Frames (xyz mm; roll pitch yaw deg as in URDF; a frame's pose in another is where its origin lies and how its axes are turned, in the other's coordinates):
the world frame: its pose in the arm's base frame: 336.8 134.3 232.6 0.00 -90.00 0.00
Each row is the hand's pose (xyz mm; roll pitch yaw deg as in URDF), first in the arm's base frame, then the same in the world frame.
Working: the arm's base frame: its pose in the world frame: -232.6 -134.3 336.8 0.00 90.00 0.00

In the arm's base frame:
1: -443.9 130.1 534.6 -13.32 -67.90 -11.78
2: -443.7 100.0 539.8 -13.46 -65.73 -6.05
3: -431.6 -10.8 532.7 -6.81 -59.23 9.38
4: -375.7 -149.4 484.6 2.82 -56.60 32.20
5: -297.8 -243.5 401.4 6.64 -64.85 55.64
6: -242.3 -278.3 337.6 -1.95 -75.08 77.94
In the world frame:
1: 302.0 -4.2 780.7 -26.00 21.61 -4.74
2: 307.2 -34.3 780.5 -20.09 24.13 -2.72
3: 300.1 -145.1 768.4 4.07 30.31 5.54
4: 252.0 -283.7 712.5 39.85 27.76 19.36
5: 168.8 -377.8 634.6 64.89 13.88 21.19
6: 105.0 -412.6 579.1 76.39 3.08 14.60

